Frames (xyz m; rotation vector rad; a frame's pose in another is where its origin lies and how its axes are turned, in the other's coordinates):
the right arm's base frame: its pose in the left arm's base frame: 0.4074 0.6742 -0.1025 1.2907 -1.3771 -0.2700
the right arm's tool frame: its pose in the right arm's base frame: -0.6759 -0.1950 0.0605 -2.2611 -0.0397 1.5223
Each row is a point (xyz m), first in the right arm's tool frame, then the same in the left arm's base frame.
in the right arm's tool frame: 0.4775 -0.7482 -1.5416
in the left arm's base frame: 0.3225 -0.2990 0.4474
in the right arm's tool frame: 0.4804 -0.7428 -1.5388
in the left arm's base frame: 0.3279 -0.2957 0.4451
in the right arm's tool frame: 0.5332 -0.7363 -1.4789
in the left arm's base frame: 0.3598 -0.2257 0.4674
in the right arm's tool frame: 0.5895 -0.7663 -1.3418
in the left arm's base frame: 0.3565 -0.0796 0.5066
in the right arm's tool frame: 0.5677 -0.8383 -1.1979
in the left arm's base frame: 0.2683 0.0559 0.5214
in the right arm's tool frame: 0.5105 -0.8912 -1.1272
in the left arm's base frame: 0.1803 0.1123 0.5095
